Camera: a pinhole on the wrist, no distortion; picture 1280 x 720 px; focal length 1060.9 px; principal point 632.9 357.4 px. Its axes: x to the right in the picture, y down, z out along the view. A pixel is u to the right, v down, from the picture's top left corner.
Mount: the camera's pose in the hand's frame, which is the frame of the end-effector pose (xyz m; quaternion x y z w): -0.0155 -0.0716 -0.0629 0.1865 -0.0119 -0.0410 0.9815
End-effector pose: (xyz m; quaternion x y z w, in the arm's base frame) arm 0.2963 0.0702 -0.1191 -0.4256 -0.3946 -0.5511 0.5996
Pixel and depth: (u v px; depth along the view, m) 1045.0 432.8 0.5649
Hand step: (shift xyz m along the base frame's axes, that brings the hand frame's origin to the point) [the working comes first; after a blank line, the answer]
In the camera's frame: 0.2194 0.0401 0.5649

-0.2454 0.3850 0.3496
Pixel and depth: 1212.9 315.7 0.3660
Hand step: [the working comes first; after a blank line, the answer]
In the camera's frame: 0.2001 -0.0144 0.3660

-0.2222 0.1969 0.2660
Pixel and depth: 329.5 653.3 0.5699
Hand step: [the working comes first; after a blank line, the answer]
In the camera's frame: -0.1630 0.1590 0.5699

-0.1355 0.5530 0.0030
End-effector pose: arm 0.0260 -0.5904 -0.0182 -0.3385 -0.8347 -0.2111 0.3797
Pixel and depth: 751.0 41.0 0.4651
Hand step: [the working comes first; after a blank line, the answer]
In the camera's frame: 0.0518 -0.1387 0.4651

-0.4320 -0.0577 -0.2286
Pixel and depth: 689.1 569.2 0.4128
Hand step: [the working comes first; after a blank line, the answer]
In the camera's frame: 0.0219 0.0824 0.4128

-0.2781 0.1121 -0.2356
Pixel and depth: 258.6 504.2 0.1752
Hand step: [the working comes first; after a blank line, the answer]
In the camera's frame: -0.0618 0.0242 0.1752

-0.0919 -0.0406 -0.1415
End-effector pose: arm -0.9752 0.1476 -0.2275 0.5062 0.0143 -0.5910 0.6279
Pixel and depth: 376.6 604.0 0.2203
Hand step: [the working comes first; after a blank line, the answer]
In the camera's frame: -0.0532 0.0512 0.2203

-0.1908 -0.0303 0.0613
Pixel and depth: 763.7 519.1 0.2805
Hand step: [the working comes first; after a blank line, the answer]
In the camera's frame: 0.0346 0.0428 0.2805

-0.2247 -0.1189 0.0123
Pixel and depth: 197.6 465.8 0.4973
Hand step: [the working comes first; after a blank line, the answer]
In the camera's frame: -0.2040 0.0508 0.4973

-0.4551 -0.0617 0.2305
